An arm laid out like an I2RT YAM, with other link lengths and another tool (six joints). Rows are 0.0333 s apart.
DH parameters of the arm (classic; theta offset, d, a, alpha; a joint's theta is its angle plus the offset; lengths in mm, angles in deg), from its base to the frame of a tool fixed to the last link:
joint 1: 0 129.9 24.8 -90
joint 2: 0 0 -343.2 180
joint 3: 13.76 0 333 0
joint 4: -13.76 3 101.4 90
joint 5: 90 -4.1 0 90
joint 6: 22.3 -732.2 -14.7 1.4
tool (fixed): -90 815.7 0 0
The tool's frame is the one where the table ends.
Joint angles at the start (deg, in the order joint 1, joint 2, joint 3, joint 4, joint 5, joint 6):
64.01, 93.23, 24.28, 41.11, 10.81, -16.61
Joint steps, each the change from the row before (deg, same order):
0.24, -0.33, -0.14, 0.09, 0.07, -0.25
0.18, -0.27, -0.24, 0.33, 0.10, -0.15
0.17, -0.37, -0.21, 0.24, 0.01, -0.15
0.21, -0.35, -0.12, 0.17, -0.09, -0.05
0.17, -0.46, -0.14, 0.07, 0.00, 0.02
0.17, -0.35, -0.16, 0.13, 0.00, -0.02
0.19, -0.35, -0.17, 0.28, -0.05, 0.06
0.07, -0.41, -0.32, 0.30, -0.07, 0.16
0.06, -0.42, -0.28, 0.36, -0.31, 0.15
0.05, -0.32, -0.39, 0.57, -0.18, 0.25
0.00, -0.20, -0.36, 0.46, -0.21, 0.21
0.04, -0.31, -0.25, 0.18, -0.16, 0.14
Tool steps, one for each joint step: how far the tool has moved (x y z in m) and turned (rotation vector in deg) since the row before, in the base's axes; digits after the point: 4 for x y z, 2 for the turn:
-0.0019, 0.0001, 0.0015, 0.10, -0.33, 0.29
-0.0015, -0.0004, 0.0013, 0.22, -0.30, 0.16
-0.0016, -0.0004, 0.0018, 0.28, -0.28, 0.23
-0.0017, 0.0002, 0.0021, 0.35, -0.17, 0.31
-0.0014, -0.0002, 0.0024, 0.36, -0.15, 0.16
-0.0015, -0.0003, 0.0017, 0.28, -0.15, 0.18
-0.0016, -0.0001, 0.0021, 0.46, -0.13, 0.21
-0.0012, -0.0013, 0.0016, 0.45, -0.02, 0.07
-0.0013, -0.0009, 0.0021, 0.59, 0.02, 0.28
-0.0012, -0.0014, 0.0014, 0.62, 0.05, 0.11
-0.0009, -0.0014, 0.0004, 0.42, 0.11, 0.11
-0.0010, -0.0010, 0.0010, 0.32, 0.06, 0.13

